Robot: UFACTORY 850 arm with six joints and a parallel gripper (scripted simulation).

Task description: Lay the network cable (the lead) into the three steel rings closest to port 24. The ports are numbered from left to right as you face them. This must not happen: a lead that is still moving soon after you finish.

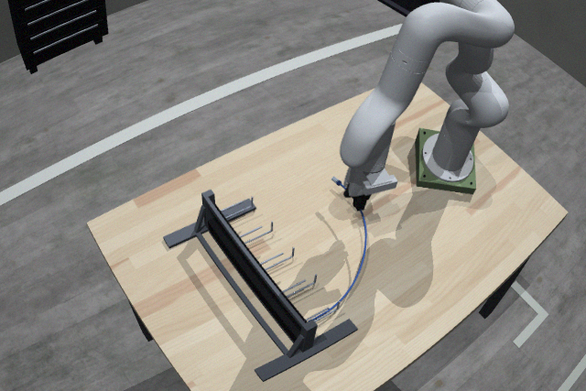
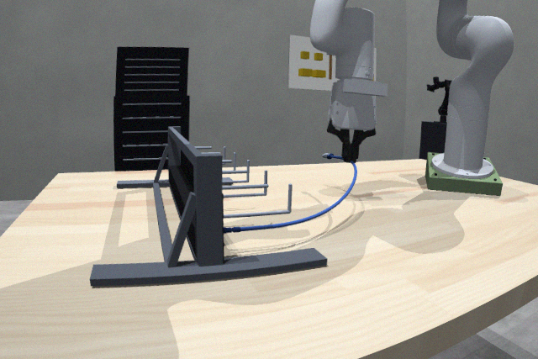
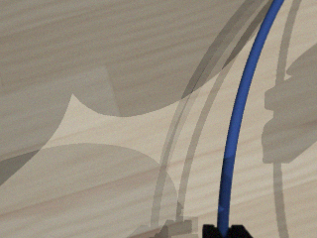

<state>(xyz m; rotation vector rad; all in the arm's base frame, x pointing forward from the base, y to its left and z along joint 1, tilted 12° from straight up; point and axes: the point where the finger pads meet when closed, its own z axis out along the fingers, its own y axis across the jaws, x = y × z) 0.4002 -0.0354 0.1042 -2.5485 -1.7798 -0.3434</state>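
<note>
Right now my hand is 11 cm to the left of the free plug, 2 cm past it and 2 cm above it. The rest, counted from my hand: dark grey patch panel (36 cm ahead, 3 cm below).
</note>
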